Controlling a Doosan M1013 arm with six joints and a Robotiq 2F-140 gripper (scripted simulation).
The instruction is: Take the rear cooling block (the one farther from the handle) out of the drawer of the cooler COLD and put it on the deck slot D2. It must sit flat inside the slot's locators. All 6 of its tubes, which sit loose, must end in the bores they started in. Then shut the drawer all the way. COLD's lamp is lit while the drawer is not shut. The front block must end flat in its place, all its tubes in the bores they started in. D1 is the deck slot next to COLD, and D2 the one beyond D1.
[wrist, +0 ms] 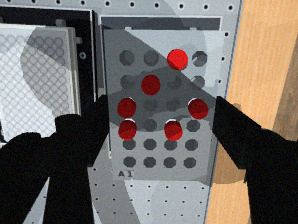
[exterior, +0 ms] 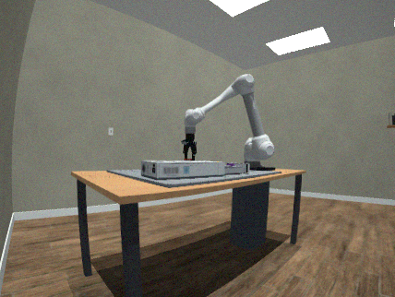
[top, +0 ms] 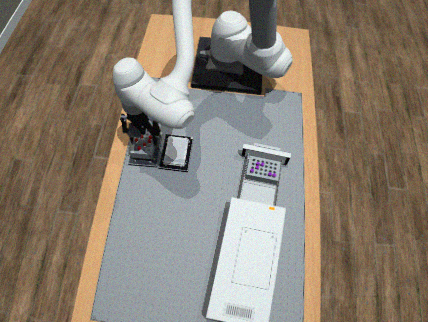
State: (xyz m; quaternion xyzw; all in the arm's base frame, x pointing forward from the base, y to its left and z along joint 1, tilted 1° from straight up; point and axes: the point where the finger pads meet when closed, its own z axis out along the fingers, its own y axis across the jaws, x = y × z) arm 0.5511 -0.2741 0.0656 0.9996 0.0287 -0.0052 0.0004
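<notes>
Now: the deck slot D2 8 cm below my hand. From my hand the other things lie so: cooling block: 3 cm below; then white cooler: 47 cm to the left, 25 cm ahead, 4 cm below.
</notes>
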